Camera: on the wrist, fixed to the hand. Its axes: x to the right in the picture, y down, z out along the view.
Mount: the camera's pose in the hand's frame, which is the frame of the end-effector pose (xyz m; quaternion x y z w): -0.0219 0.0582 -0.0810 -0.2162 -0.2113 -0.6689 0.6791
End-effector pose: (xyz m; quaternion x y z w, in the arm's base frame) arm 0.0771 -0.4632 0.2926 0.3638 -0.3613 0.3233 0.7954
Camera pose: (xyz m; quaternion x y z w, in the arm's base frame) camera 0.0478 -0.3723 0.2565 0.3851 -0.2400 -0.4675 0.7587
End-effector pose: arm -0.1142 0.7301 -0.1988 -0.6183 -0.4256 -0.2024 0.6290
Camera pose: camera -0.0578 0.6561 -0.2410 -0.3140 -0.7917 -0.5195 0.0682
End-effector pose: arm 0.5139 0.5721 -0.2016 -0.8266 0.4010 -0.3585 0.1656
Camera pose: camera 0.4142 0.5540 -0.1886 0.9411 0.2381 0.0929 0.2213
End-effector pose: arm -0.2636 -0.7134 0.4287 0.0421 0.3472 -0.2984 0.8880
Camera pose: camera -0.2917 -0.6320 0.3739 -0.4587 0.1408 -0.7305 0.4859
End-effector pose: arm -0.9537 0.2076 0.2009 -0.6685 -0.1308 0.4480 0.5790
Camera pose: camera -0.9253 0.1220 0.1530 -0.3970 -0.7552 0.0299 0.5207
